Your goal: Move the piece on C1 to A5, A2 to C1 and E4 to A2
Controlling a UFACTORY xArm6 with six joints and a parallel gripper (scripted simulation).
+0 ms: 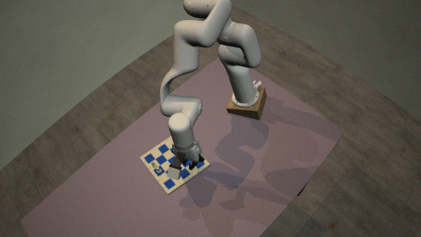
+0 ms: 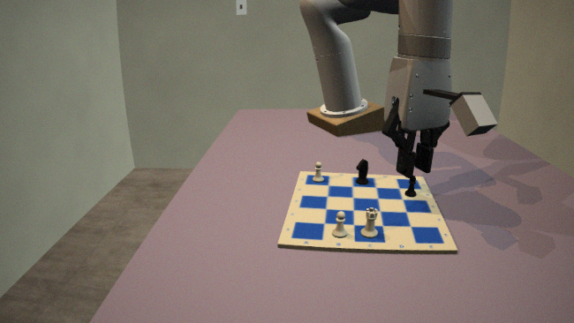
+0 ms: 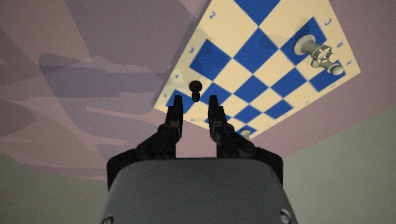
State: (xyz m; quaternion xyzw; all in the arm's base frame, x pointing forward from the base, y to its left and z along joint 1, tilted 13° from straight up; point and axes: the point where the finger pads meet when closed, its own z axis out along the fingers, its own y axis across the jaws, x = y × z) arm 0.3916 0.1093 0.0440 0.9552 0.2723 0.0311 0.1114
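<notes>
My gripper is now 4 cm above the black pawn. Also, from my hand: white rook (11 cm ahead, 7 cm to the right, 4 cm below); then chessboard (4 cm ahead, 7 cm to the right, 6 cm below); then black knight (4 cm behind, 8 cm to the right, 4 cm below).
</notes>
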